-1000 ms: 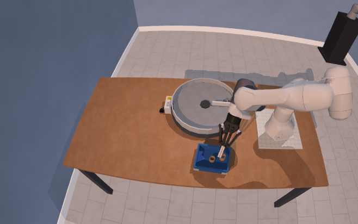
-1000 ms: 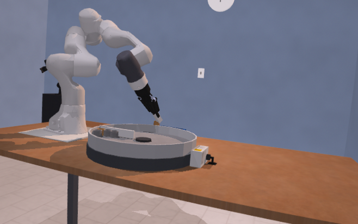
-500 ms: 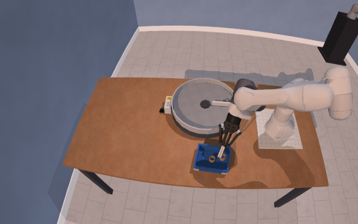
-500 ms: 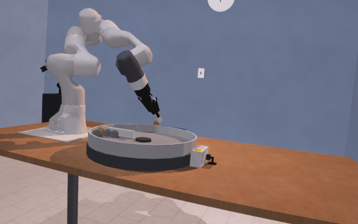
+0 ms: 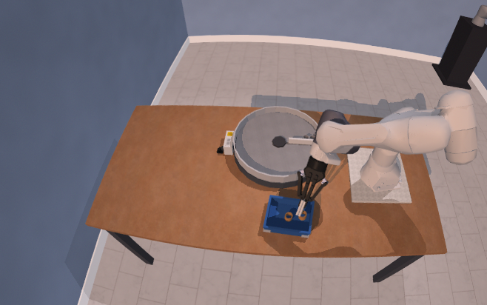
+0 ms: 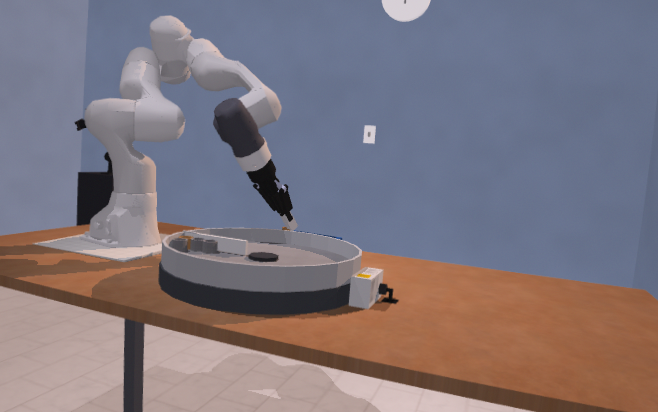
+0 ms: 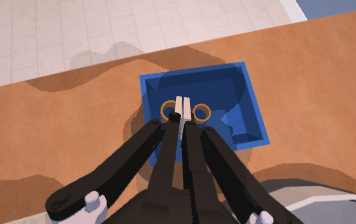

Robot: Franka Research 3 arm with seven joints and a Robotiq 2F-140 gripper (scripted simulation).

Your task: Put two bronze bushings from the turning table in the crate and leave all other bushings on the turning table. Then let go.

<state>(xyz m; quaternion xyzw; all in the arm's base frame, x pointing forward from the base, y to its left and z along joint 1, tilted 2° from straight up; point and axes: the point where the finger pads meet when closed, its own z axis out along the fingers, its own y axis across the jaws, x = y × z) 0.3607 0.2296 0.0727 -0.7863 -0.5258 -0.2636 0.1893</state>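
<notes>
Now: hand 70 mm above the blue crate, 40 mm short of it and 10 mm to the right of it. The rest, counted from my hand: grey turning table: 350 mm to the right, 110 mm ahead, 40 mm below.
</notes>
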